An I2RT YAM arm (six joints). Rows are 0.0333 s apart.
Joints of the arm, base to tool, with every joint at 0 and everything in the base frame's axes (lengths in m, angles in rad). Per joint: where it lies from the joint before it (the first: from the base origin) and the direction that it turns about. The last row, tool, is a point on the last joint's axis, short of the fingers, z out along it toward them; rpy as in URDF.
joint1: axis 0 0 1 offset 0 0 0.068
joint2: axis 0 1 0 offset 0.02 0.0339 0.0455
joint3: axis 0 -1 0 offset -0.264 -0.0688 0
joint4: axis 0 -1 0 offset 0.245 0.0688 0.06
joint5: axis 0 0 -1 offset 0.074 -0.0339 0.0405
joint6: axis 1 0 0 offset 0.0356 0 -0.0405
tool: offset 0 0 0 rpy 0 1.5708 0
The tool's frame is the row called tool.
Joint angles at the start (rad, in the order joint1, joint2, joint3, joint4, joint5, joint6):
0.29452, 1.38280, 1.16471, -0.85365, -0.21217, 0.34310
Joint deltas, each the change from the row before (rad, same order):
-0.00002, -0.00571, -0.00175, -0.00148, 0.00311, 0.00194
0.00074, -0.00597, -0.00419, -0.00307, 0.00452, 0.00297
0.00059, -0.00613, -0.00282, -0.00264, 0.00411, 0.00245
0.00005, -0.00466, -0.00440, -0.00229, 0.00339, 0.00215
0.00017, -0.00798, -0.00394, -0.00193, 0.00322, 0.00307
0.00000, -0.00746, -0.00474, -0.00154, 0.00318, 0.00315
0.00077, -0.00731, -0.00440, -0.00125, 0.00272, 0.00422
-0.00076, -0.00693, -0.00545, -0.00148, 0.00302, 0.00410
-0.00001, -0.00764, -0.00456, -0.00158, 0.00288, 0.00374
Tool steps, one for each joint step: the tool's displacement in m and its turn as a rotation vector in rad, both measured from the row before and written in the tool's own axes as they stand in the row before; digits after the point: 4 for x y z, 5 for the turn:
0.0007, -0.0001, -0.0013, 0.00212, -0.00334, 0.00144
0.0014, -0.0003, -0.0008, 0.00439, -0.00010, 0.00260
0.0011, -0.0001, -0.0012, 0.00341, -0.00183, 0.00181
0.0013, -0.0005, -0.0004, 0.00385, 0.00072, 0.00251
0.0013, -0.0003, -0.0015, 0.00224, -0.00300, 0.00251
0.0014, -0.0004, -0.0011, 0.00257, -0.00220, 0.00292
0.0014, -0.0002, -0.0011, 0.00167, -0.00224, 0.00325
0.0014, -0.0007, -0.0008, 0.00312, -0.00132, 0.00475
0.0014, -0.0004, -0.0012, 0.00216, -0.00242, 0.00347

